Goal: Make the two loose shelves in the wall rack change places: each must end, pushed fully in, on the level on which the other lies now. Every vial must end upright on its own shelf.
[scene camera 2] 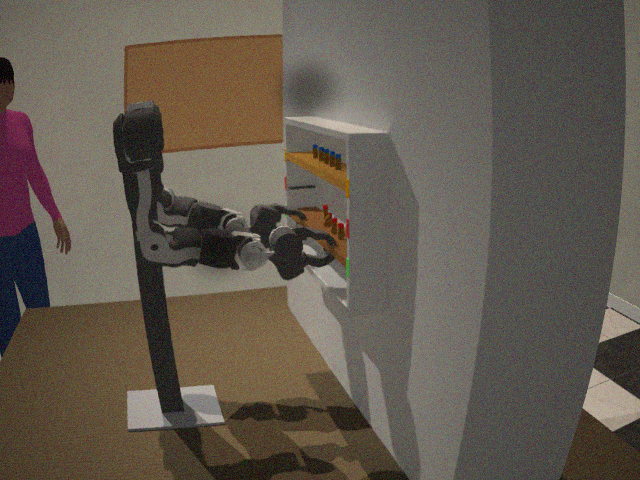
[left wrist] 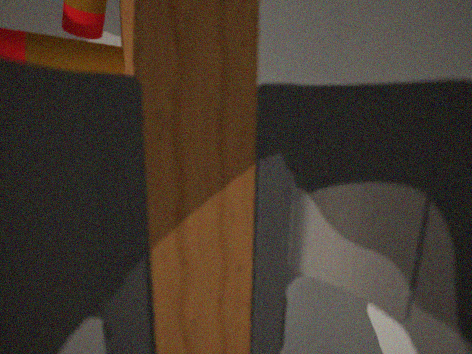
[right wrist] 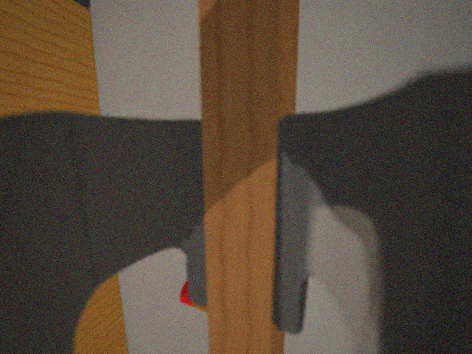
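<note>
The lower brown shelf (scene camera 2: 316, 222) (left wrist: 200, 210) (right wrist: 241, 240) is in the wall rack near the green mark. Its red-capped vials (scene camera 2: 334, 225) stand on it. In the left wrist view one vial (left wrist: 75, 56) points straight out from the shelf; another vial (left wrist: 84, 19) is turned at a right angle to it, looking tipped over. My left gripper (left wrist: 200, 140) is shut on this shelf's front edge. My right gripper (scene camera 2: 333, 250) (right wrist: 241, 175) is shut on it too, further toward the picture's right in the scene view. The upper ochre shelf (scene camera 2: 336, 178) (right wrist: 45, 60) carries upright blue-capped vials (scene camera 2: 326, 156).
The white rack (scene camera 2: 379, 217) has side walls and coloured level marks: yellow, red (scene camera 2: 347, 228) and green (scene camera 2: 347, 268). A thin dark bar (scene camera 2: 301, 187) shows between the two shelves. The pedestal (scene camera 2: 157, 310) stands left of the rack. A person (scene camera 2: 20, 170) stands at the far left.
</note>
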